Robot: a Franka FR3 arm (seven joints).
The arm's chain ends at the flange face. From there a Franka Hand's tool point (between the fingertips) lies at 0.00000 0.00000 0.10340 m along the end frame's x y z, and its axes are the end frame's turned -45 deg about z.
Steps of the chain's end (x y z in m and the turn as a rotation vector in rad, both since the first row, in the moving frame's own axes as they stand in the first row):
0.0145 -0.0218 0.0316 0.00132 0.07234 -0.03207
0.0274 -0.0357 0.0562 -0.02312 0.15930 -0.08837
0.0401 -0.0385 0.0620 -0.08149 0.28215 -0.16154
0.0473 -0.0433 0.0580 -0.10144 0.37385 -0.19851
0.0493 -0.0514 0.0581 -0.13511 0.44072 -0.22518
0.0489 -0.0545 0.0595 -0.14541 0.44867 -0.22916
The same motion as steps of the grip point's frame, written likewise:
0.0311 -0.0001 0.0313 -0.05022 0.05209 -0.03207
0.0551 0.0070 0.0549 -0.12899 0.09629 -0.08837
0.0721 0.0260 0.0576 -0.25713 0.14189 -0.16154
0.0868 0.0345 0.0504 -0.33608 0.19262 -0.19851
0.0972 0.0363 0.0474 -0.40717 0.21610 -0.22518
0.0991 0.0350 0.0483 -0.42008 0.21444 -0.22916

